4 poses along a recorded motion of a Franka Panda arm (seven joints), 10 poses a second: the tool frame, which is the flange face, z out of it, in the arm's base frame.
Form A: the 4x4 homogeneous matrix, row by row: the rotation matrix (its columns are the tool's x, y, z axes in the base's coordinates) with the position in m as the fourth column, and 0 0 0 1 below. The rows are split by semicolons.
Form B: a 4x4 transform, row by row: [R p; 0 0 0 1], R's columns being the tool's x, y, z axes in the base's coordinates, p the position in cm. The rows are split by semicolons. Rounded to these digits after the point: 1 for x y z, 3 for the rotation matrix.
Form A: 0.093 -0.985 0.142 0.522; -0.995 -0.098 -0.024 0.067; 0.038 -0.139 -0.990 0.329; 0 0 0 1
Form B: 0.093 -0.985 0.142 52.2; -0.995 -0.098 -0.024 6.7; 0.038 -0.139 -0.990 32.9; 0 0 0 1
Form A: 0.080 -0.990 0.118 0.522; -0.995 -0.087 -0.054 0.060; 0.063 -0.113 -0.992 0.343; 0 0 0 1
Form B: 0.080 -0.990 0.118 52.2; -0.995 -0.087 -0.054 6.0; 0.063 -0.113 -0.992 34.3; 0 0 0 1
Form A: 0.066 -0.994 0.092 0.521; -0.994 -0.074 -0.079 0.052; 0.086 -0.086 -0.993 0.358; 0 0 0 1
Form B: 0.066 -0.994 0.092 52.1; -0.994 -0.074 -0.079 5.2; 0.086 -0.086 -0.993 35.8; 0 0 0 1
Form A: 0.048 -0.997 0.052 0.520; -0.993 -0.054 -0.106 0.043; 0.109 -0.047 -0.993 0.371; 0 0 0 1
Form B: 0.048 -0.997 0.052 52.0; -0.993 -0.054 -0.106 4.3; 0.109 -0.047 -0.993 37.1; 0 0 0 1
